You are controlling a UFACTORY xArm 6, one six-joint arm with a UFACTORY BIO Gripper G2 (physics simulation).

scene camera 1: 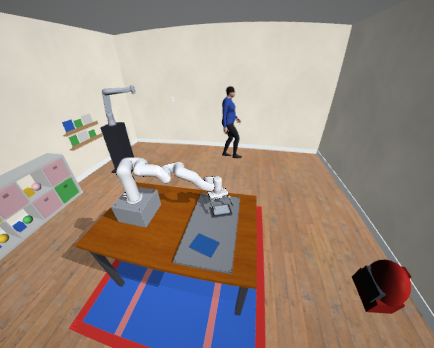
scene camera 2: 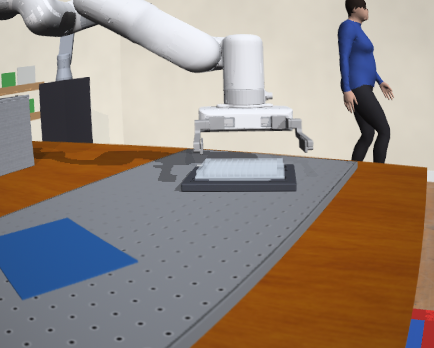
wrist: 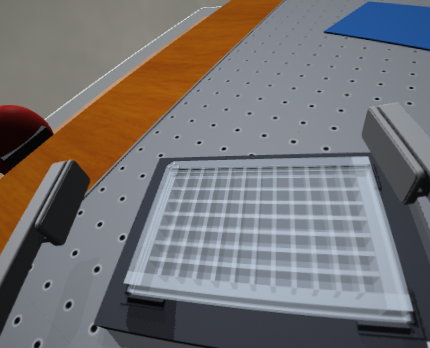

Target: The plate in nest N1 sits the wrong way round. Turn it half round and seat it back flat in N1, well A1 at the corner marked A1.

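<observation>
The clear well plate [scene camera 1: 221, 210] [scene camera 2: 241, 169] [wrist: 270, 230] lies in the dark nest [scene camera 2: 240, 187] [wrist: 115, 292] at the far end of the grey perforated board. It looks about level, with its grid of wells facing up. My gripper [scene camera 1: 221, 205] [scene camera 2: 253, 149] [wrist: 232, 180] is open and empty above the plate. Its fingers stand apart beyond the plate's two short sides, with their tips higher than the plate in scene camera 2's view. The A1 mark and the plate's lettering cannot be read, so which corner is A1 cannot be told.
A flat blue square [scene camera 1: 204, 245] [scene camera 2: 65, 257] [wrist: 390, 25] lies on the grey board [scene camera 1: 200, 225] [scene camera 2: 225, 225] [wrist: 225, 110]. The board lies on the wooden table [scene camera 1: 105, 235] [scene camera 2: 370, 240]. The arm's grey base block [scene camera 1: 135, 212] stands on the table. A person [scene camera 1: 230, 120] [scene camera 2: 360, 65] stands beyond the table.
</observation>
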